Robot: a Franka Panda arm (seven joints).
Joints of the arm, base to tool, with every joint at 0 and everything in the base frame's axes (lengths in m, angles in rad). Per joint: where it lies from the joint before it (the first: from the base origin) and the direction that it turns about. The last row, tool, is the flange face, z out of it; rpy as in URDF.
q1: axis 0 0 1 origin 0 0 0.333
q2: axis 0 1 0 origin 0 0 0
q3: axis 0 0 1 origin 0 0 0.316
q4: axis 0 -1 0 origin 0.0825 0 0
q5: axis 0 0 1 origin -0.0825 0 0.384
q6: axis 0 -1 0 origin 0 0 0
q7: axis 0 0 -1 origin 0.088 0 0
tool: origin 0 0 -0.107 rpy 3.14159 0 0
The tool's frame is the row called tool.
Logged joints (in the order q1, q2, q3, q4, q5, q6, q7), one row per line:
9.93 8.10 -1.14 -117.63 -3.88 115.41 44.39
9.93 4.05 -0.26 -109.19 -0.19 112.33 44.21
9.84 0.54 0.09 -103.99 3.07 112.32 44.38
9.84 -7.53 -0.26 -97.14 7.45 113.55 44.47
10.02 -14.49 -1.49 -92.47 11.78 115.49 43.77
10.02 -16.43 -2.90 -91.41 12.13 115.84 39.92
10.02 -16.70 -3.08 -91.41 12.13 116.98 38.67
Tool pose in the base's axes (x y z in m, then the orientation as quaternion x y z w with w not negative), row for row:
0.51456 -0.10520 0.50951 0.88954 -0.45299 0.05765 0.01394
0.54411 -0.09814 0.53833 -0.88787 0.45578 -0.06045 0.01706
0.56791 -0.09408 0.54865 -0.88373 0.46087 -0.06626 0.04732
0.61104 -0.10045 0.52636 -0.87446 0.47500 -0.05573 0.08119
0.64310 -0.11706 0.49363 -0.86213 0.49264 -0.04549 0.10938
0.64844 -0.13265 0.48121 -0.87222 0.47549 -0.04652 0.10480
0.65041 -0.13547 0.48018 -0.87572 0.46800 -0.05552 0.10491
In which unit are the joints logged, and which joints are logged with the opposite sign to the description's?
The joints are logged in degrees. Opposite sign: q1, q2.
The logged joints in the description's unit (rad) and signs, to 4 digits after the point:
-0.1733 -0.1414 -0.0199 -2.0530 -0.0677 2.0143 0.7748
-0.1733 -0.0707 -0.0045 -1.9057 -0.0033 1.9605 0.7716
-0.1717 -0.0094 0.0016 -1.8150 0.0536 1.9604 0.7746
-0.1717 0.1314 -0.0045 -1.6954 0.1300 1.9818 0.7761
-0.1749 0.2529 -0.0260 -1.6139 0.2056 2.0157 0.7639
-0.1749 0.2868 -0.0506 -1.5954 0.2117 2.0218 0.6967
-0.1749 0.2915 -0.0538 -1.5954 0.2117 2.0417 0.6749

